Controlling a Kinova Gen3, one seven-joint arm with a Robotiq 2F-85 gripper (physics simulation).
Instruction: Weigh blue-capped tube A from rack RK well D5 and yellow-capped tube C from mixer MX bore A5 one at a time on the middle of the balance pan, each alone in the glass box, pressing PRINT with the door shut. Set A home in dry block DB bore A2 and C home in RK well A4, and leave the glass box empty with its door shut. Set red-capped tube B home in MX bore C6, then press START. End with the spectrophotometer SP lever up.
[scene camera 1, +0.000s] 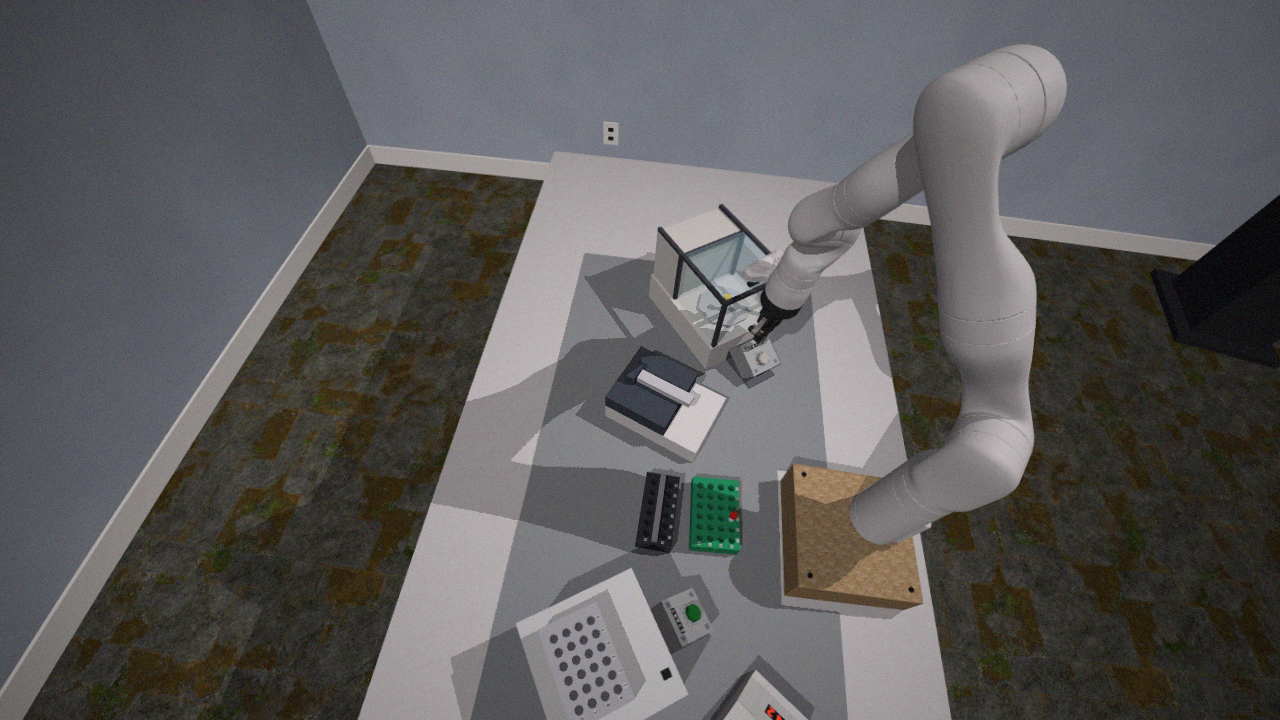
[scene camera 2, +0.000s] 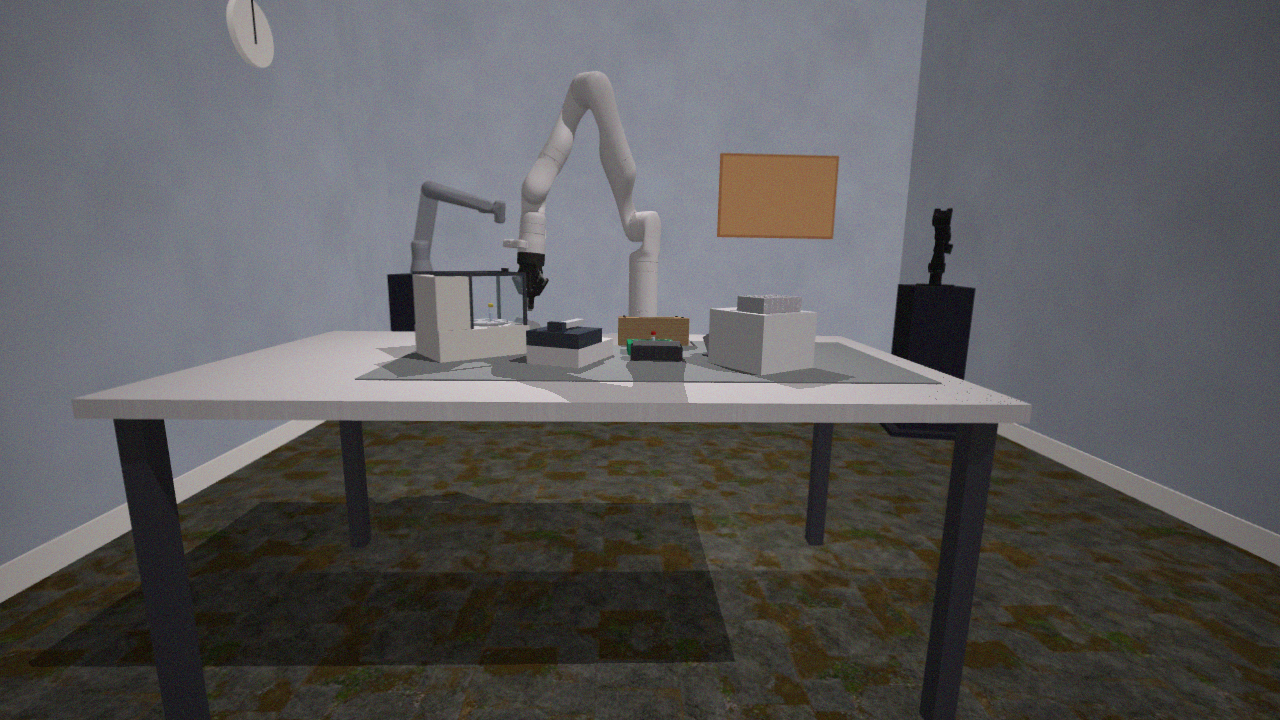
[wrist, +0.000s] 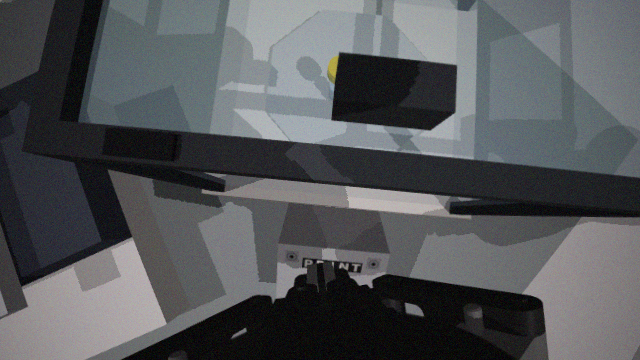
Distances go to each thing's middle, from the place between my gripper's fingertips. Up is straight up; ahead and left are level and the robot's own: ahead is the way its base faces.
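Going by their middles, the clear sliding pane (scene camera 1: 722, 263) is the nearest to my hand of the things named here. Counted from my hand, the pane is 90 mm ahead, 90 mm to the right and 110 mm above. Spectrophotometer SP (scene camera 1: 682, 430) is 140 mm ahead of my hand and 170 mm to the left of it, and 50 mm below it. As for the green rack RK (scene camera 1: 712, 500), it is 350 mm to the left of my hand and 90 mm below it, while the dark rack (scene camera 1: 656, 523) is 100 mm ahead of my hand, 380 mm to the left of it and 80 mm below it.
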